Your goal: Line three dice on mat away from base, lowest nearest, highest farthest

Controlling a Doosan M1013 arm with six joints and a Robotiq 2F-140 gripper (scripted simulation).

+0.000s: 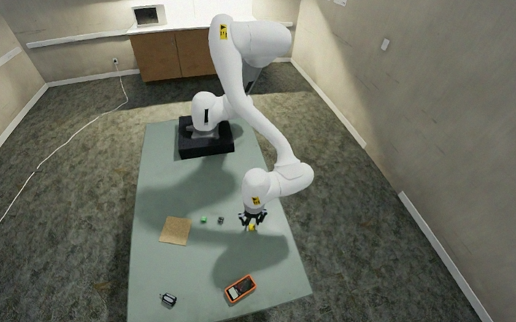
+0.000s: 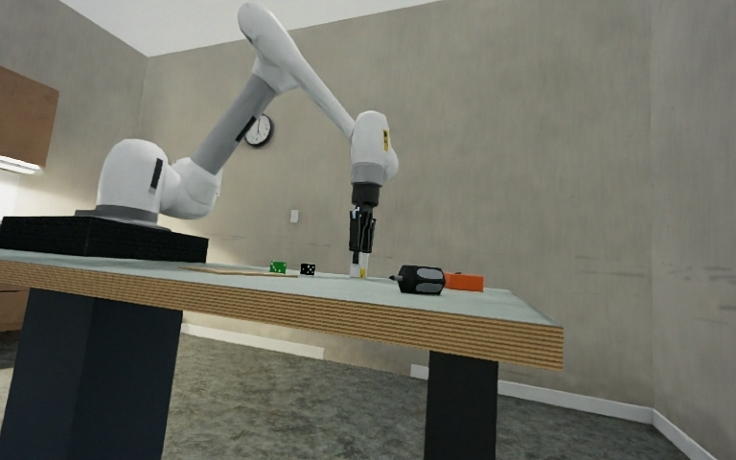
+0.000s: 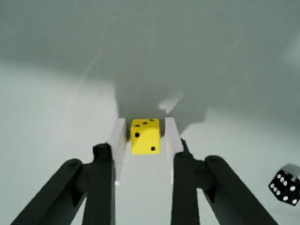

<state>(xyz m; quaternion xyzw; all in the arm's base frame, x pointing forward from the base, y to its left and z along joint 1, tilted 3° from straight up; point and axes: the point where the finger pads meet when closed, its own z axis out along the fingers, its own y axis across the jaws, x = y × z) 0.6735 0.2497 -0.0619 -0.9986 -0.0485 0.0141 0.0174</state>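
The yellow die lies 2 cm below my hand. From my hand the other things lie so: orange-cased handheld device: 29 cm ahead, 8 cm to the right, 2 cm below; then black die: 5 cm behind, 15 cm to the right, 2 cm below; then green die: 6 cm behind, 24 cm to the right, 2 cm below.
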